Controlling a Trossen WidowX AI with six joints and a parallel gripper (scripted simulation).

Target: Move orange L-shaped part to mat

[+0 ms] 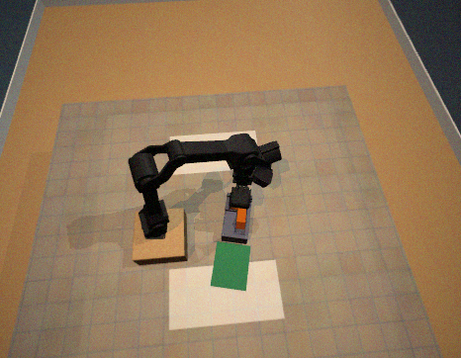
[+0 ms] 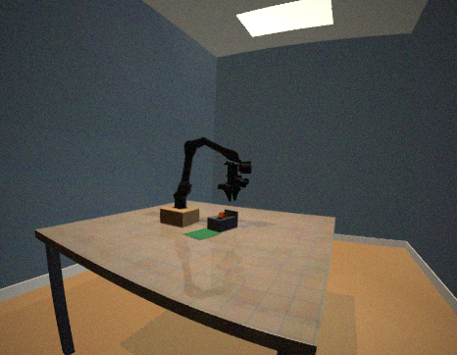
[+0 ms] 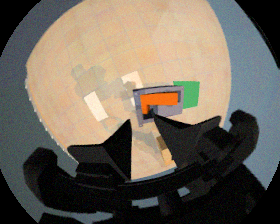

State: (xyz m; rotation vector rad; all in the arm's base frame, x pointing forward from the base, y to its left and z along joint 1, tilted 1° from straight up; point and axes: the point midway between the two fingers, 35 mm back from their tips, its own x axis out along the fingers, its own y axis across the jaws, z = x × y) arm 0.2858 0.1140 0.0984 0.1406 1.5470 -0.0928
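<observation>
Now: gripper tip 100 mm above the orange L-shaped part, 50 mm to the left of it and 10 mm past it. From my gripper tip the other things lie so: green mat (220 mm to the right, 160 mm below, 40 mm behind).
</observation>
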